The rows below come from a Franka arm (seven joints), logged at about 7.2 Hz.
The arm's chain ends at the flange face. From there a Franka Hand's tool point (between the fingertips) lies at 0.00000 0.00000 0.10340 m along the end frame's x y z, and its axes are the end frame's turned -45 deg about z.
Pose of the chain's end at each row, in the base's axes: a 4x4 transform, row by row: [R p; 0 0 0 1], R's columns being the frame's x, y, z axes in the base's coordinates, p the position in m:
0.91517 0.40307 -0.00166 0.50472; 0.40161 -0.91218 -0.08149 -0.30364; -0.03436 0.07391 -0.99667 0.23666; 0 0 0 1
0.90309 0.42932 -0.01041 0.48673; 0.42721 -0.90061 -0.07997 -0.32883; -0.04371 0.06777 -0.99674 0.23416; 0 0 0 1
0.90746 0.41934 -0.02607 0.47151; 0.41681 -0.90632 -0.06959 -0.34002; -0.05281 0.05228 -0.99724 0.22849; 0 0 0 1
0.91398 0.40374 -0.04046 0.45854; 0.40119 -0.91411 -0.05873 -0.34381; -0.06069 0.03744 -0.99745 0.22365; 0 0 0 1
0.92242 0.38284 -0.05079 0.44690; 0.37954 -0.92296 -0.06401 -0.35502; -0.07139 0.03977 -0.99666 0.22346; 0 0 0 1
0.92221 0.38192 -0.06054 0.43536; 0.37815 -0.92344 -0.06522 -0.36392; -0.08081 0.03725 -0.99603 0.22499; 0 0 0 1
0.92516 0.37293 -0.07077 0.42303; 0.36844 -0.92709 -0.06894 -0.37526; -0.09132 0.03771 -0.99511 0.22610; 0 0 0 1
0.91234 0.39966 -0.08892 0.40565; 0.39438 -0.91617 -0.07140 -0.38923; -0.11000 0.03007 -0.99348 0.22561; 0 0 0 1
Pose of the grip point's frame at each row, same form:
0.36211 0.93214 -0.00166 0.50455; 0.92899 -0.36103 -0.08149 -0.31207; -0.07656 0.02797 -0.99667 0.13360; 0 0 0 1
0.33501 0.94216 -0.01041 0.48565; 0.93891 -0.33474 -0.07997 -0.33710; -0.07883 0.01701 -0.99674 0.13110; 0 0 0 1
0.34515 0.93819 -0.02607 0.46881; 0.93559 -0.34614 -0.06959 -0.34722; -0.07431 -0.00037 -0.99724 0.12538; 0 0 0 1
0.36079 0.93177 -0.04046 0.45436; 0.93006 -0.36269 -0.05873 -0.34988; -0.06939 -0.01644 -0.99745 0.12051; 0 0 0 1
0.38154 0.92296 -0.05079 0.44165; 0.92101 -0.38426 -0.06401 -0.36164; -0.07860 -0.02236 -0.99666 0.12041; 0 0 0 1
0.38204 0.92216 -0.06054 0.42910; 0.92036 -0.38558 -0.06522 -0.37066; -0.08348 -0.03080 -0.99603 0.12200; 0 0 0 1
0.39049 0.91789 -0.07077 0.41571; 0.91608 -0.39503 -0.06894 -0.38239; -0.09124 -0.03791 -0.99511 0.12321; 0 0 0 1
0.36252 0.92772 -0.08892 0.39646; 0.92670 -0.36896 -0.07140 -0.39661; -0.09904 -0.05652 -0.99348 0.12288; 0 0 0 1

